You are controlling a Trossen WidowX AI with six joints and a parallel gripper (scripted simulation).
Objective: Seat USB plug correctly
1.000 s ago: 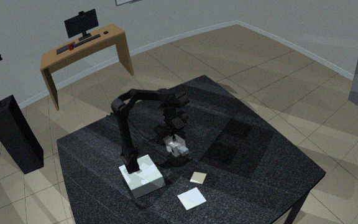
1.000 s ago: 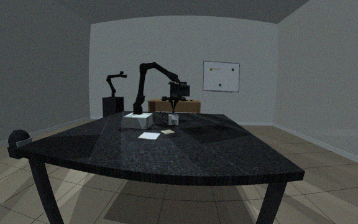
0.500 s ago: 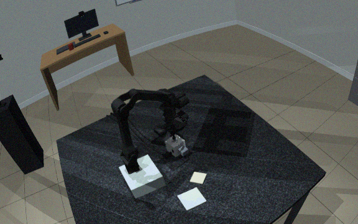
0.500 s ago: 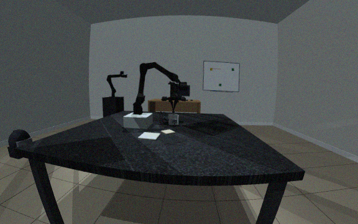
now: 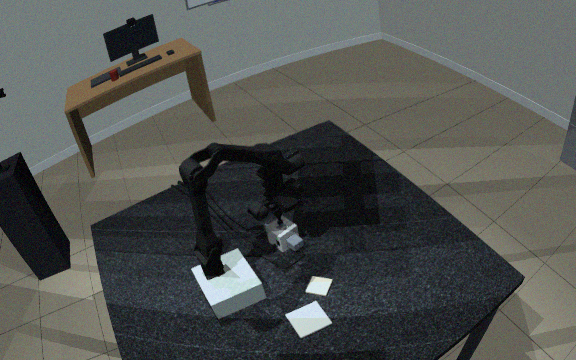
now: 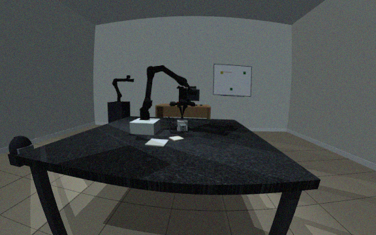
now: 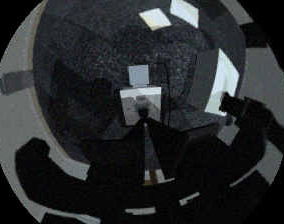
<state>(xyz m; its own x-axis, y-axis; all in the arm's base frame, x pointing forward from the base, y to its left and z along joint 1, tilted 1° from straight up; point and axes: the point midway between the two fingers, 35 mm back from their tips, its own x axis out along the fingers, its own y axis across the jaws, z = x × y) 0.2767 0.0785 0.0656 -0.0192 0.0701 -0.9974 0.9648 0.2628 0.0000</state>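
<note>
Now: the dark USB plug 2 cm below my gripper tip. The rest, counted from my gripper tip: yellowish note (25 cm to the right, 11 cm below, 1 cm ahead).
</note>
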